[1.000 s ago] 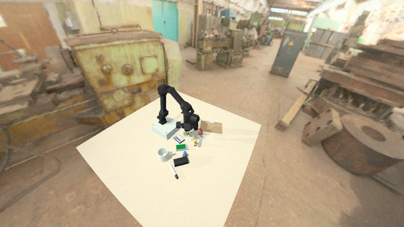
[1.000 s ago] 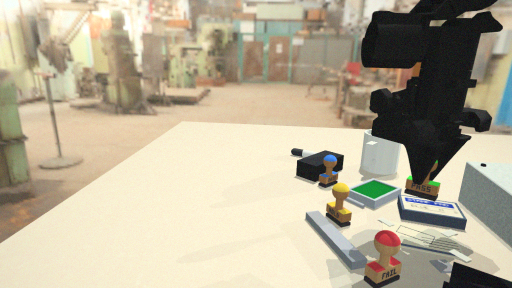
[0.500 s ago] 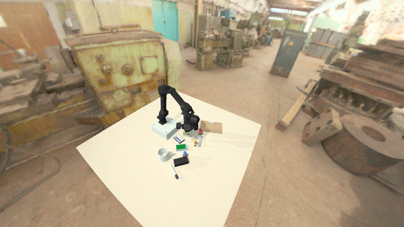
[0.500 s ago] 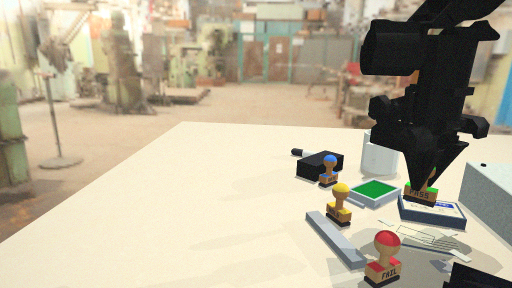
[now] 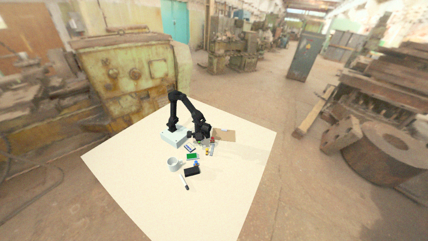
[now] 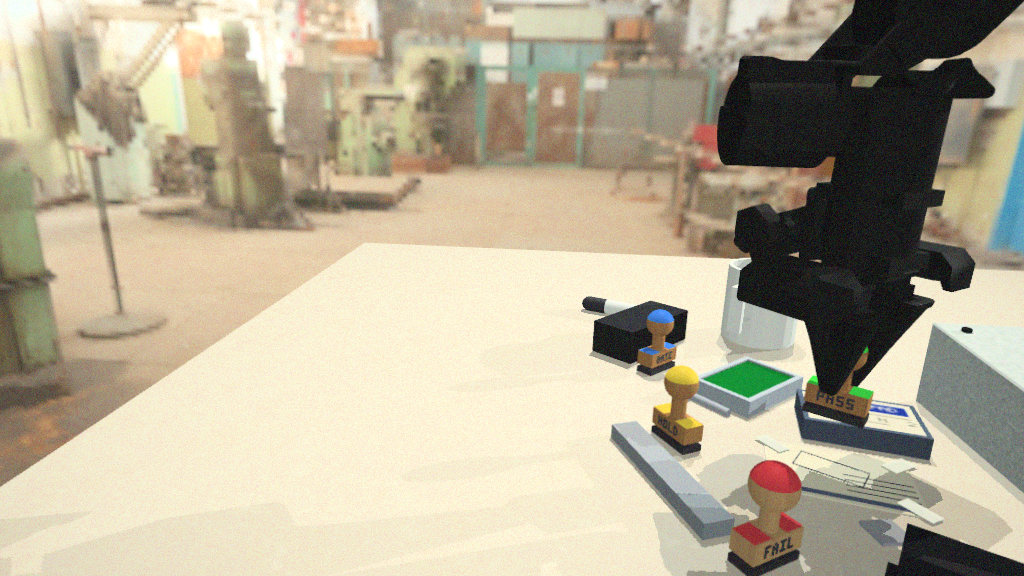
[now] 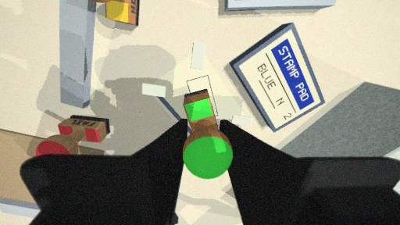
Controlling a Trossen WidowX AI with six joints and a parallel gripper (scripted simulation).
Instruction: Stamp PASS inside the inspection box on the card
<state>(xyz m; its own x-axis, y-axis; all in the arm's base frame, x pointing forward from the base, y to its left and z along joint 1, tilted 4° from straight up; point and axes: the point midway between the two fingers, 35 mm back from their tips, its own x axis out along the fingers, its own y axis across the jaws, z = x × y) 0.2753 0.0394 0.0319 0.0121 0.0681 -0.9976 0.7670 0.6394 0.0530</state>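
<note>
Right now my gripper tip is 10 mm past the card, 10 mm to the right of it and 70 mm above it. The rest, counted from my gripper tip: PASS stamp (right at my gripper tip); then yellow HOLD stamp (110 mm ahead, 20 mm to the right, 50 mm below); then blue stamp pad box (50 mm behind, 70 mm to the right, 50 mm below).
</note>
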